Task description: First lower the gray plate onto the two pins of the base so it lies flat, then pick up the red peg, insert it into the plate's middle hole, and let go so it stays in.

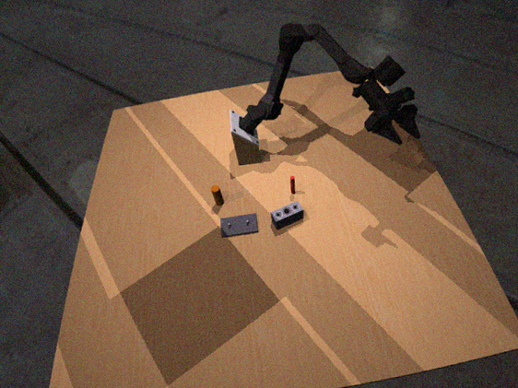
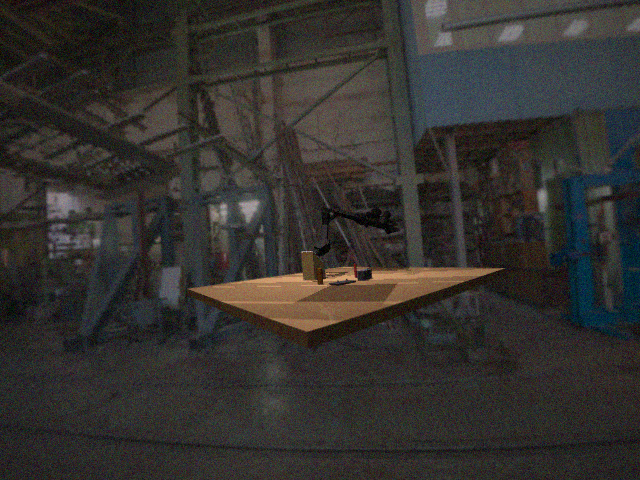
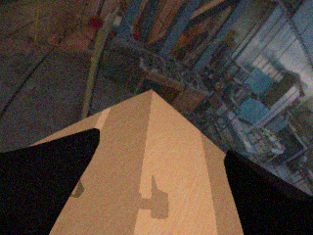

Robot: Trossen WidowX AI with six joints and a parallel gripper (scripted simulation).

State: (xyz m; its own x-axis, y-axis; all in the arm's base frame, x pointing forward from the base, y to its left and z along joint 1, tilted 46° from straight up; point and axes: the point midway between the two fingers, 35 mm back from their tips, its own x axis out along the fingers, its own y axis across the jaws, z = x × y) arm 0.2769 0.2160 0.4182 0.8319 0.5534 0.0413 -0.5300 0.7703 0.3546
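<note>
Now: gripper tip 350 mm to the left of the gray plate, 240 mm above it and 40 mm short of it. From my gripper tip the other things lie so: red peg 320 mm to the right, 230 mm below, 70 mm behind; base 510 mm to the right, 270 mm below, 50 mm ahead.
</note>
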